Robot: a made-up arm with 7 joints. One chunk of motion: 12 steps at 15 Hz.
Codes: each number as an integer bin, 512 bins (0 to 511) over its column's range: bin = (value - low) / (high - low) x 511, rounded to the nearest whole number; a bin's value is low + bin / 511 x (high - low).
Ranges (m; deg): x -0.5..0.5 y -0.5..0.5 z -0.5..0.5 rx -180..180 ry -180..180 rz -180..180
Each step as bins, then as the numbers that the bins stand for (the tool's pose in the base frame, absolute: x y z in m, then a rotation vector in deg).
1 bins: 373 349 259 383 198 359
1 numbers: 0.2299 0.1830 0.0068 89.82 -40.51 72.92
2 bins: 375 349 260 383 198 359
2 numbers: 0.2339 0.1830 0.0088 89.82 -40.51 72.92
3 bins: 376 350 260 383 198 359
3 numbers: 0.2358 0.1849 0.0088 89.82 -40.51 72.92
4 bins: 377 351 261 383 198 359
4 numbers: 0.2378 0.1869 0.0108 89.82 -40.51 72.92
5 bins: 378 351 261 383 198 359
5 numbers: 0.2397 0.1869 0.0108 89.82 -40.51 72.92
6 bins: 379 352 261 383 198 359
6 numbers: 0.2417 0.1888 0.0108 89.82 -40.51 72.92
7 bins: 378 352 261 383 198 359
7 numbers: 0.2397 0.1888 0.0108 89.82 -40.51 72.92
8 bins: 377 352 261 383 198 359
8 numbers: 0.2378 0.1888 0.0108 89.82 -40.51 72.92
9 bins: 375 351 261 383 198 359
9 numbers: 0.2339 0.1869 0.0108 89.82 -40.51 72.92
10 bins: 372 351 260 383 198 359
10 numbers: 0.2280 0.1869 0.0088 89.82 -40.51 72.92
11 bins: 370 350 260 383 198 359
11 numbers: 0.2241 0.1849 0.0088 89.82 -40.51 72.92
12 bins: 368 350 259 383 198 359
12 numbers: 0.2202 0.1849 0.0068 89.82 -40.51 72.92
